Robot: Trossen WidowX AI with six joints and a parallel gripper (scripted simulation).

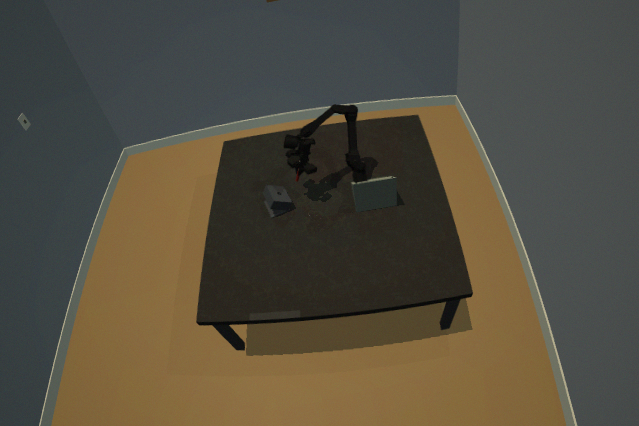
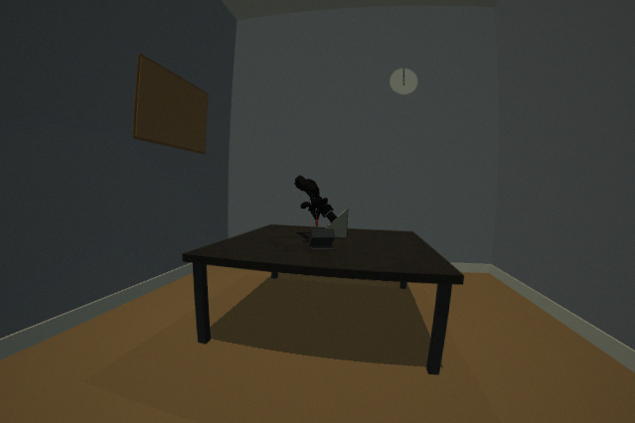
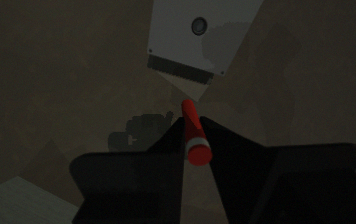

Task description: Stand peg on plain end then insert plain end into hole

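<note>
The grey sloped panel lies 13 cm ahead of my gripper tip, 5 cm to the left of it and 9 cm below it. The rest, counted from my gripper tip: peg (1 cm behind, 1 cm above).
</note>
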